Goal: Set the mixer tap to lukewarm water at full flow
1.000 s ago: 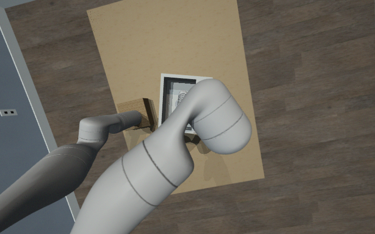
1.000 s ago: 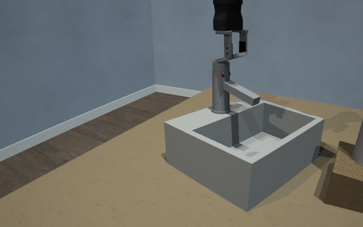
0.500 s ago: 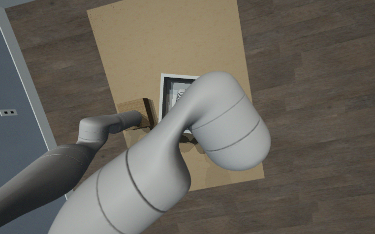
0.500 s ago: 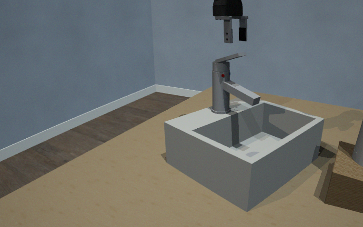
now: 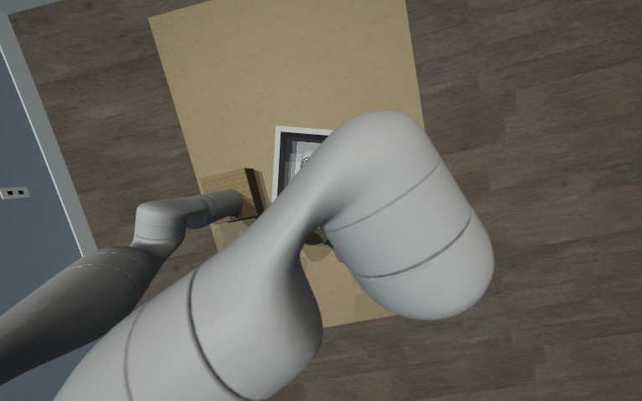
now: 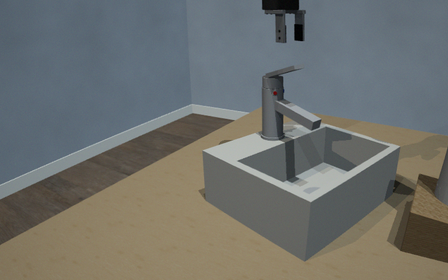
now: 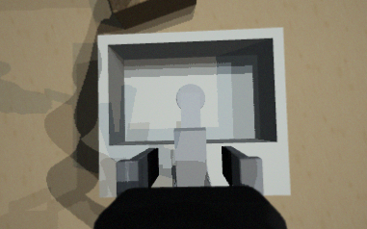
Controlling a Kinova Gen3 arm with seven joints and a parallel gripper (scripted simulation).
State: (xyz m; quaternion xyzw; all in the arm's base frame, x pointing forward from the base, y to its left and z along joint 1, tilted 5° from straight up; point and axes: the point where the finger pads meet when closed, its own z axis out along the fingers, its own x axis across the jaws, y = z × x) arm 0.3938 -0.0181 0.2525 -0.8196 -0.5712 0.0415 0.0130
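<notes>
My hand is 2 cm short of the flat lever, 1 cm to the left of it and 8 cm above it. Also, from my hand: grey square sink: 6 cm behind, 2 cm to the left, 32 cm below; grey mixer tap: 3 cm ahead, 1 cm to the right, 13 cm below.
</notes>
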